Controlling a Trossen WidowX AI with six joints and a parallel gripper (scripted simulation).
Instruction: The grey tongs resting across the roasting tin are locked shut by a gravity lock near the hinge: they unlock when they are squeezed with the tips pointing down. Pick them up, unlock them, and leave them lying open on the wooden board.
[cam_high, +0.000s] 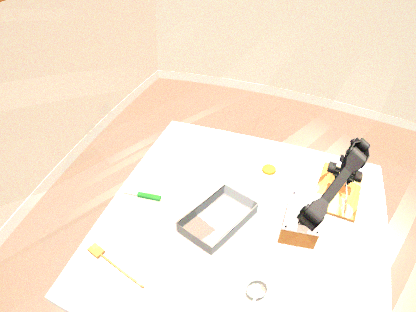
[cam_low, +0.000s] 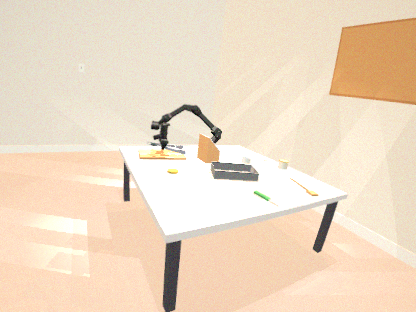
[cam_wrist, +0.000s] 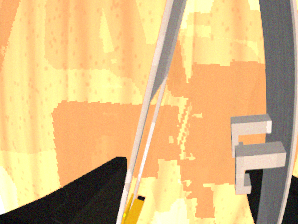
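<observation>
Now: gripper tip 4 cm above the wooden board. Round my gripper tip: grey roasting tin: 51 cm ahead, 36 cm to the left, 2 cm below; yellow disc: 38 cm ahead, 4 cm to the right, 4 cm below.
</observation>
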